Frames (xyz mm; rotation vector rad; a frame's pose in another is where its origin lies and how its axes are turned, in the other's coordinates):
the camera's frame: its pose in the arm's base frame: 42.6 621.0 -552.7 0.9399 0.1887 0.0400
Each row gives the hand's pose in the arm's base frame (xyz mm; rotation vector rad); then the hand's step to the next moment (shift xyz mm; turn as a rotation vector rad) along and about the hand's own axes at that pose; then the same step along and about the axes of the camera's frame.
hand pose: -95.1 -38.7 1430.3 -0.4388 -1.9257 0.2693
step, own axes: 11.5 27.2 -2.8 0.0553 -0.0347 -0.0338
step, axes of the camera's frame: 6.8 17.8 -22.8 -0.0054 0.0538 0.0498
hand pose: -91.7 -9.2 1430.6 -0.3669 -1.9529 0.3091
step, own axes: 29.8 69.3 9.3 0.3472 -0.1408 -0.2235
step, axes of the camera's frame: -2.3 39.7 -64.7 -0.0032 0.3611 0.2448
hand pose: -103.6 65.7 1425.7 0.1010 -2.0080 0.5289
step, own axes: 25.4 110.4 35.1 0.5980 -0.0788 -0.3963
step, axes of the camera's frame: -57.9 26.9 -99.9 -0.0186 0.6708 0.2655
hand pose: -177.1 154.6 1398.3 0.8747 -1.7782 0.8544
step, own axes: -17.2 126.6 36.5 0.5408 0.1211 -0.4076
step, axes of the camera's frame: -105.0 -23.9 -77.8 -0.1376 0.6674 0.0947
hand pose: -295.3 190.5 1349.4 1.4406 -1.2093 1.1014
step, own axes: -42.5 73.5 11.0 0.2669 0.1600 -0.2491
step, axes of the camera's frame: -71.6 -38.9 -26.2 -0.1670 0.3618 0.0084
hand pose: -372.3 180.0 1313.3 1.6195 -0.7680 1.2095
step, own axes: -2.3 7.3 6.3 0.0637 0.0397 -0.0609
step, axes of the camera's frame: -5.8 -5.6 5.8 -0.0417 0.0872 0.0014
